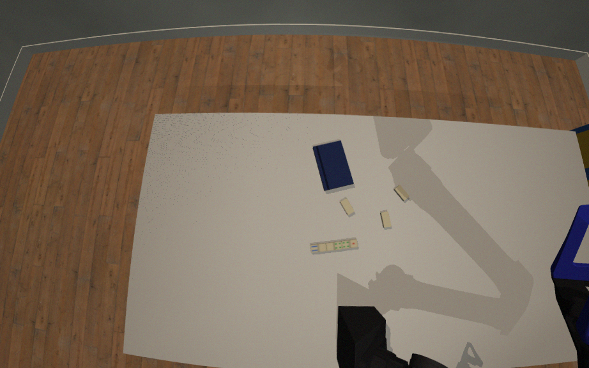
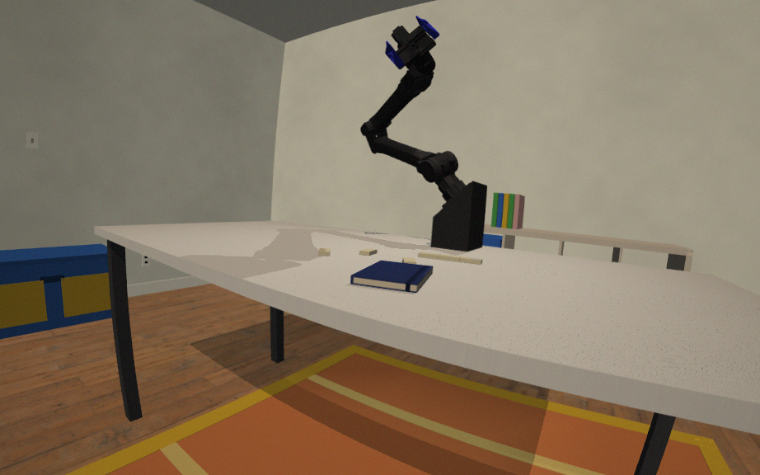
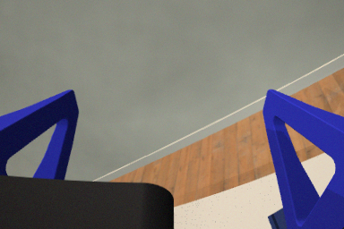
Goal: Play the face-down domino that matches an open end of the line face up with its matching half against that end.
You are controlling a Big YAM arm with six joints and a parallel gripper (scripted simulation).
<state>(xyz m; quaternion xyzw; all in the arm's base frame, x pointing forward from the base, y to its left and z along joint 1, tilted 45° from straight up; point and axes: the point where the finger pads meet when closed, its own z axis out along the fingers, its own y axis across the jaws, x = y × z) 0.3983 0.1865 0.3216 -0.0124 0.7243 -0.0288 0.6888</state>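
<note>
My gripper is now 56 cm above the domino, 13 cm to the left of it and 9 cm short of it. Round my hand: dark blue book 55 cm below, 21 cm ahead, 10 cm to the left.
</note>
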